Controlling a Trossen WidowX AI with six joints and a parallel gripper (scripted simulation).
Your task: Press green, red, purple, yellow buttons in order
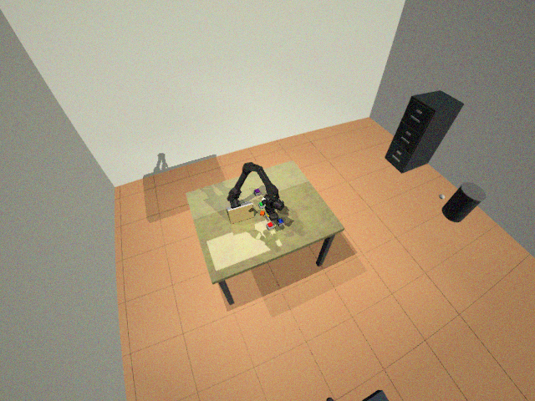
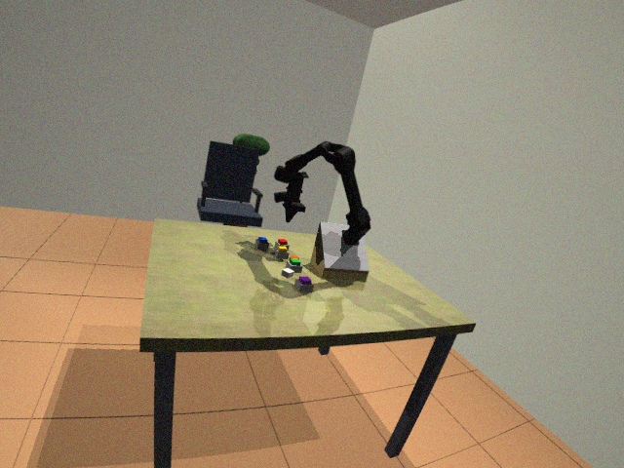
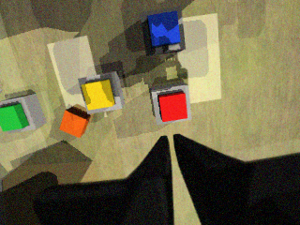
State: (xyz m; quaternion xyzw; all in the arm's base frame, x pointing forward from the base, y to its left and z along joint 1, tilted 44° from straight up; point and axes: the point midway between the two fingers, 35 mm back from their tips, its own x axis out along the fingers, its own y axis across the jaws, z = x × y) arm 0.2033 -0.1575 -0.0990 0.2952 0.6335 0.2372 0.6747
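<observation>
Now: gripper tip 2 cm to the left of the red button and 9 cm above it. Also, from my gripper tip: yellow button 3 cm ahead, 7 cm to the left, 9 cm below; orange block 1 cm behind, 13 cm to the left, 12 cm below; blue button 9 cm ahead, 2 cm to the right, 9 cm below.
</observation>
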